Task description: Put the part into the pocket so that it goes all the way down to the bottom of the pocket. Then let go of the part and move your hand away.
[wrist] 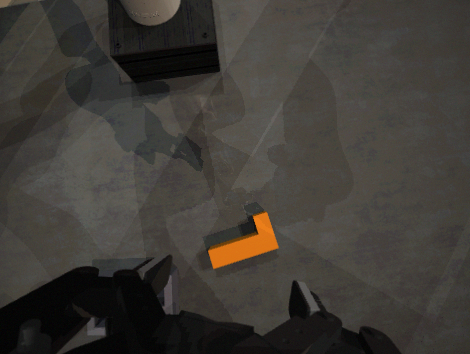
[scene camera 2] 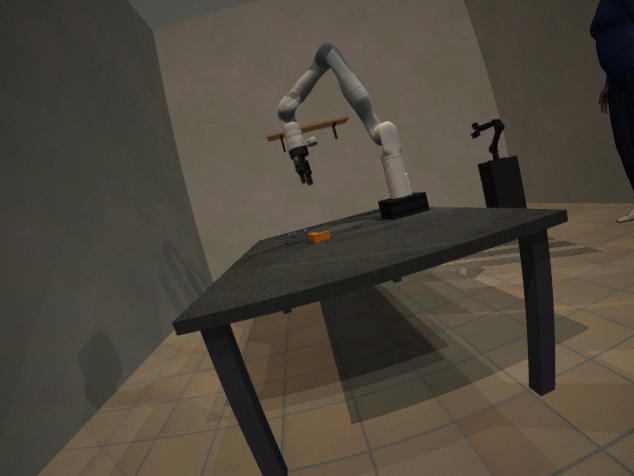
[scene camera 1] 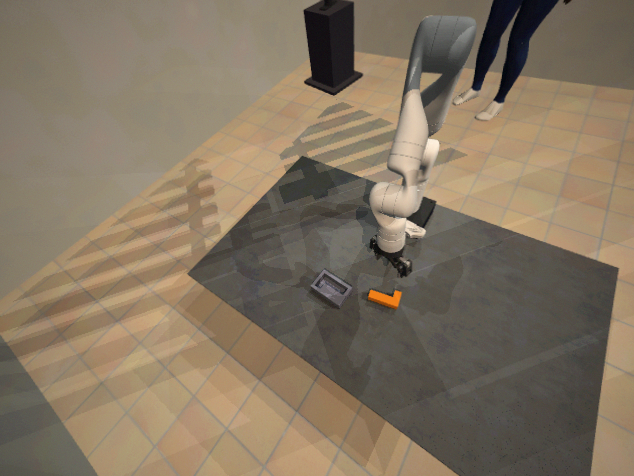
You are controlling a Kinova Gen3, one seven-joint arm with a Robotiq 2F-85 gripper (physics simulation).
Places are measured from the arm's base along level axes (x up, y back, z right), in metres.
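Pixels of known places: gripper, fingertip midpoint: (wrist: pixel 229 281) (scene camera 2: pixel 307 184) (scene camera 1: pixel 389 266); arm's base, link origin: (wrist: pixel 152 0) (scene camera 2: pixel 401 196).
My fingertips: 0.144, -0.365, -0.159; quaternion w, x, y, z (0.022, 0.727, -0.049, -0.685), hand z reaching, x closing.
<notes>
Ahead of a thing's pixels: the offset from my fingertips to its middle, as dx, dy, dz. Level surfaces: height alone.
The part, an orange L-shaped block @[-0.209, -0.010, -0.010] (scene camera 1: pixel 383 298) (scene camera 2: pixel 319 236) (wrist: pixel 242 250), lies flat on the table. The grey-purple block with the pocket @[-0.205, -0.125, +0.160] (scene camera 1: pixel 344 298) (scene camera 2: pixel 297 237) (wrist: pixel 174 292) stands apart from it, to its left in scene camera 1. Its pocket opens upward and looks empty there; in the wrist view the left finger hides much of the block. My gripper (scene camera 1: pixel 391 266) (scene camera 2: pixel 306 181) (wrist: pixel 229 281) is open and empty, pointing down high above the table. In the wrist view the part shows a little beyond the gap between the fingertips.
The dark table @[dx -0.224] (scene camera 1: pixel 486 307) (scene camera 2: pixel 435 225) carries the arm's black base (scene camera 1: pixel 424 212) (scene camera 2: pixel 403 205) (wrist: pixel 165 42) behind the part. A black pedestal (scene camera 1: pixel 330 46) (scene camera 2: pixel 501 181) and a person (scene camera 1: pixel 517 56) (scene camera 2: pixel 619 76) stand off the table. A wooden shelf (scene camera 2: pixel 322 124) hangs on the wall.
</notes>
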